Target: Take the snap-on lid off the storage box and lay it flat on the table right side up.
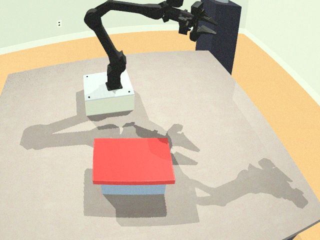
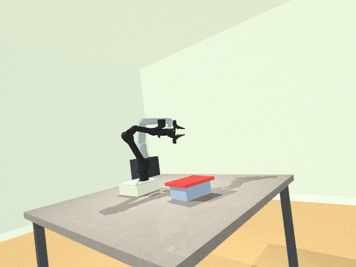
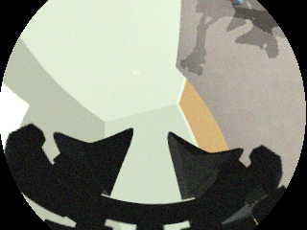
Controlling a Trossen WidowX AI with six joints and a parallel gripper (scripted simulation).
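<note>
Now: the red lid 380 mm to the right of my gripper tip, 310 mm below it and 250 mm ahead of it. Round my gripper tip: storage box (380 mm to the right, 360 mm below, 250 mm ahead).
</note>
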